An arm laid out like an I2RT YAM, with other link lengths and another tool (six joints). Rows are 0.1 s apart.
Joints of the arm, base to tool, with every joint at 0 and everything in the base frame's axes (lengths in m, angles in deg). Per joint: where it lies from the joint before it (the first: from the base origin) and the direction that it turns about. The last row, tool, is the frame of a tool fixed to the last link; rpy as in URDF.
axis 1: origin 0.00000 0.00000 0.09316 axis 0 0 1
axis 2: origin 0.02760 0.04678 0.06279 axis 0 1 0
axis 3: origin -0.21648 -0.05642 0.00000 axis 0 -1 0
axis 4: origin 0.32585 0.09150 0.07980 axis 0 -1 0
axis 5: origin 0.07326 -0.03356 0.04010 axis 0 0 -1
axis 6: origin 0.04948 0.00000 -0.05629 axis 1 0 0
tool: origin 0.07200 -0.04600 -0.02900 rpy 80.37 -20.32 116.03
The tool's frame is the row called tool.
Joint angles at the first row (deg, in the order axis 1, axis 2, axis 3, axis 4, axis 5, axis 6):
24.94, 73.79, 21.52, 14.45, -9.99, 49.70
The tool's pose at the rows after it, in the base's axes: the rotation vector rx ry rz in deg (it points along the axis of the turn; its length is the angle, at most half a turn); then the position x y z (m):
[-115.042 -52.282 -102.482 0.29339 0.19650 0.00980]
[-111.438 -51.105 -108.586 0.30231 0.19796 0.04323]
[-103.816 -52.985 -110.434 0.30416 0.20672 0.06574]
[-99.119 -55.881 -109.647 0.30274 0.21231 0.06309]
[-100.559 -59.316 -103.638 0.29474 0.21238 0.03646]
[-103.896 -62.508 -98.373 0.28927 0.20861 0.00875]
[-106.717 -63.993 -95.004 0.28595 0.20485 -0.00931]
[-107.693 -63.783 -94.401 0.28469 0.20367 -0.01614]
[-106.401 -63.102 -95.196 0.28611 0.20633 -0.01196]
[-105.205 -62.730 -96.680 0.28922 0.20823 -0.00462]
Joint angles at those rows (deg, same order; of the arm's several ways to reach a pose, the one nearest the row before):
24.87, 67.00, 21.27, 11.36, -6.43, 50.28
24.87, 59.84, 20.85, 9.55, -5.26, 50.34
24.89, 55.33, 20.28, 9.70, -9.28, 48.80
24.87, 55.73, 19.38, 12.18, -12.86, 46.85
24.88, 61.07, 19.78, 12.48, -15.35, 44.80
24.92, 67.86, 21.17, 12.74, -15.60, 42.66
24.87, 72.59, 22.37, 12.84, -15.19, 41.67
24.87, 74.22, 22.45, 13.69, -14.84, 41.90
24.87, 73.47, 22.28, 14.23, -15.51, 42.34
24.87, 72.08, 22.17, 14.39, -15.62, 42.55

